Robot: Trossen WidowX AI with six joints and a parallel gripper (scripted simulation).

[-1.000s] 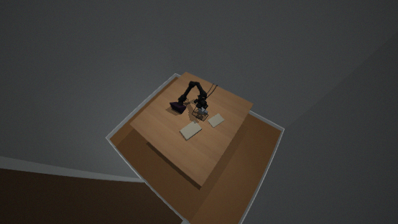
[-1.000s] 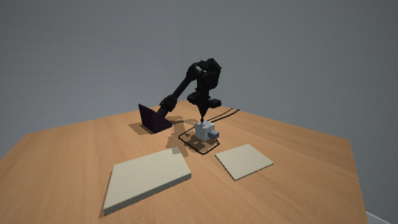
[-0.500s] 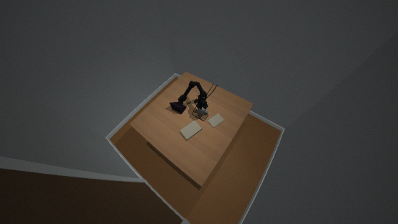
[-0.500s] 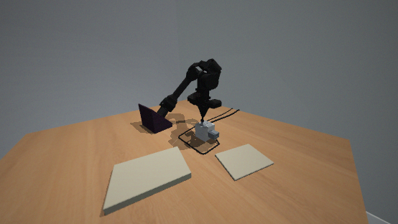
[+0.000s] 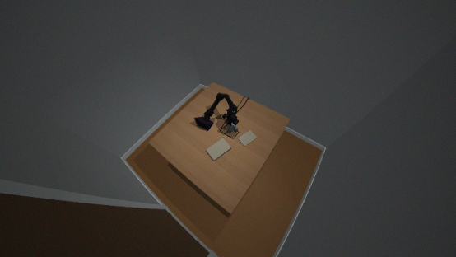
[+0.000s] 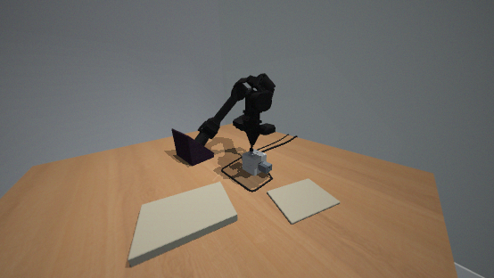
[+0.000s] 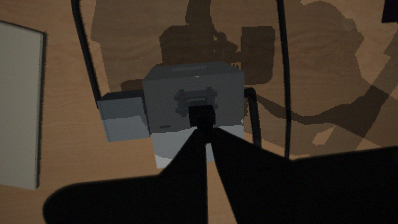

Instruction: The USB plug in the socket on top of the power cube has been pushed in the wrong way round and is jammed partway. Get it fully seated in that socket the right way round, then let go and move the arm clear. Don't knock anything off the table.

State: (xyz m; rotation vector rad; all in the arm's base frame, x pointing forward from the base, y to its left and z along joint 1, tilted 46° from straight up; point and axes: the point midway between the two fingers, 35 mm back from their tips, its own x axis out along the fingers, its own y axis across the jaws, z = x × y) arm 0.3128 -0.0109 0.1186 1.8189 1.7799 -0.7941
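Right now the black USB plug is 2 cm below my gripper tip. The rest, counted from my gripper tip: thick beige slab (2 cm ahead, 31 cm to the right, 11 cm below); thin beige plate (23 cm ahead, 2 cm to the right, 12 cm below).
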